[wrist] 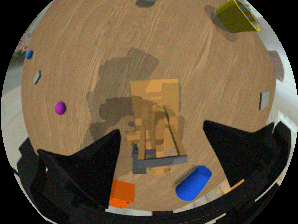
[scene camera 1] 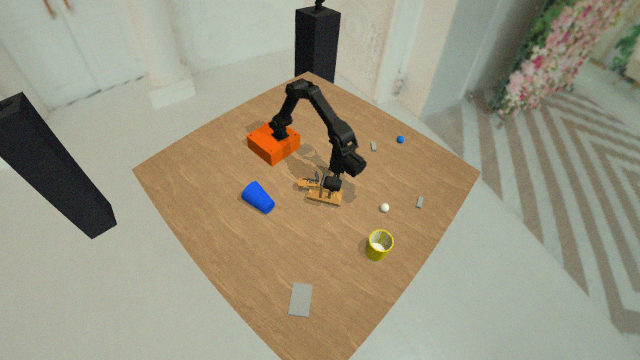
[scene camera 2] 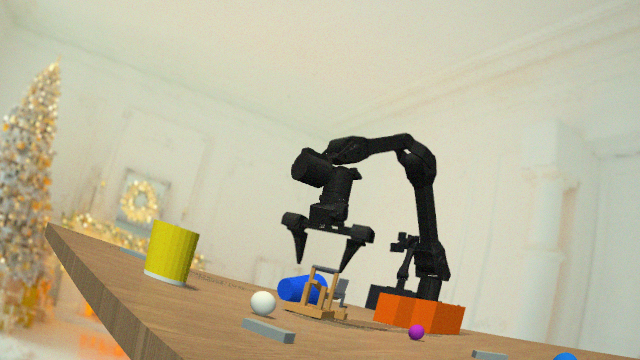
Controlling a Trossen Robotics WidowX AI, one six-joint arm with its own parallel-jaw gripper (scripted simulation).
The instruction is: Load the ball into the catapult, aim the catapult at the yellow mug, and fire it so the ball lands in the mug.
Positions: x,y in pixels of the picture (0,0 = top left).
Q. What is the gripper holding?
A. Nothing.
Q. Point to a wooden catapult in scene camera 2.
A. At 335,292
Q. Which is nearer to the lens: the wooden catapult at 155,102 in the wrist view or the blue cup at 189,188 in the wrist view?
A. The wooden catapult.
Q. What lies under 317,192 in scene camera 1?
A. A wooden catapult.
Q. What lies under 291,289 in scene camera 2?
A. A blue cup.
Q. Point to a yellow mug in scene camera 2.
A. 171,249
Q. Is the gripper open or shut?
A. Open.
